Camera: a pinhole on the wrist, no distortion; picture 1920 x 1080 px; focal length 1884.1 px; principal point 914.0 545.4 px. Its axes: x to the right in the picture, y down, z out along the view. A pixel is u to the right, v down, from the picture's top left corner.
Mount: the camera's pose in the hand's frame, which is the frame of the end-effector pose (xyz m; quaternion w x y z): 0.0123 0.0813 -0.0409 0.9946 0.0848 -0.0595 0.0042
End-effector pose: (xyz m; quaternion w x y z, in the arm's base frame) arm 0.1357 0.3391 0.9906 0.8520 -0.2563 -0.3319 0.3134
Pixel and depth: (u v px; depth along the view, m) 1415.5 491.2 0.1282
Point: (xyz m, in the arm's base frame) 0.0696 0.4188 1.0242
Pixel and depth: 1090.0 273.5 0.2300
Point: 0.0048 0.3921 1.1047
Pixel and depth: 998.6 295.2 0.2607
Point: -0.0213 0.3848 1.1222
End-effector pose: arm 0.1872 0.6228 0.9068 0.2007 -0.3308 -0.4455 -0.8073
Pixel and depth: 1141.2 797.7 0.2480
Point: 0.2982 0.7646 1.0388
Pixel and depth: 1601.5 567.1 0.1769
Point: 0.2311 0.7128 1.0315
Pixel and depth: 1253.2 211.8 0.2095
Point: 0.2325 0.7556 0.9930
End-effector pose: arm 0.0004 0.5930 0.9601 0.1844 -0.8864 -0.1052 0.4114
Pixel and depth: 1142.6 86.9 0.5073
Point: -0.3333 0.8196 0.7389
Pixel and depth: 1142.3 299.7 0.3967
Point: -0.2562 0.7142 0.7611
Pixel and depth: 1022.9 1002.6 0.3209
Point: -0.2229 0.5651 0.7519
